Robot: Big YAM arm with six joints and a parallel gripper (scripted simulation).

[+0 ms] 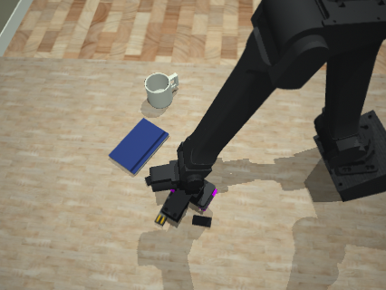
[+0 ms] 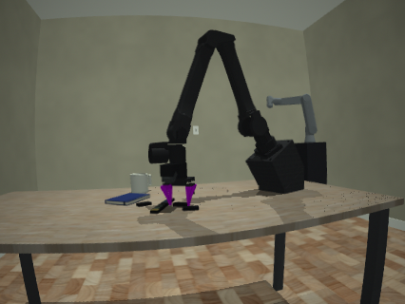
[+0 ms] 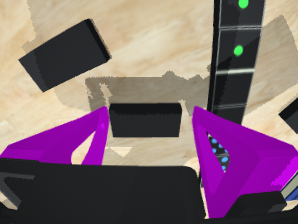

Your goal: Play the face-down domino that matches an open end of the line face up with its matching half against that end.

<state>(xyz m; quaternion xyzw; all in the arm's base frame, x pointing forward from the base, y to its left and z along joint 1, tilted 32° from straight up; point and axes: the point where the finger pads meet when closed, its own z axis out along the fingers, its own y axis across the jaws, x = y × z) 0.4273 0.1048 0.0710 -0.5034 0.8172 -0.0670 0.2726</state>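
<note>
Now: hand 1 cm past the black domino. From my hand the other things lie so: white mug: 34 cm to the right, 16 cm ahead, 3 cm above; blue book: 20 cm ahead, 15 cm to the right.
</note>
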